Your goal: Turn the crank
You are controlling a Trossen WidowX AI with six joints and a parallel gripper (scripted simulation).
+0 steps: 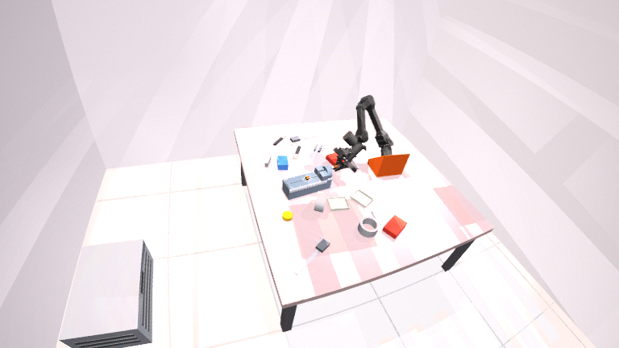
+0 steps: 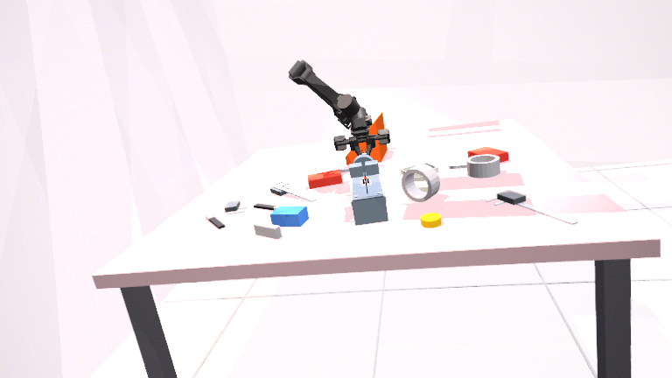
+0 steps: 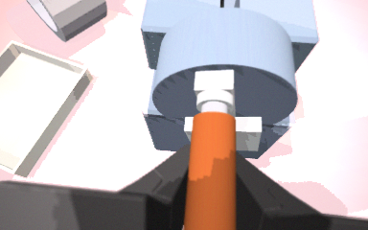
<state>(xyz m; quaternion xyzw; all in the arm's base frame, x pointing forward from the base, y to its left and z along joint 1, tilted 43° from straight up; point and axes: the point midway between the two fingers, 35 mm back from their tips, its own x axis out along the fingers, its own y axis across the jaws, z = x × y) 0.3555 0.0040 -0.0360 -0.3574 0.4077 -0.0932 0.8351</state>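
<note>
Now: gripper tip 20 mm past the orange handle and 30 mm below it. Round my gripper tip: red pointer 160 mm ahead, 20 mm to the left, 10 mm below; then yellow disc 320 mm ahead, 190 mm to the left, 80 mm below; then blue block 240 mm ahead, 210 mm to the right, 70 mm below.
</note>
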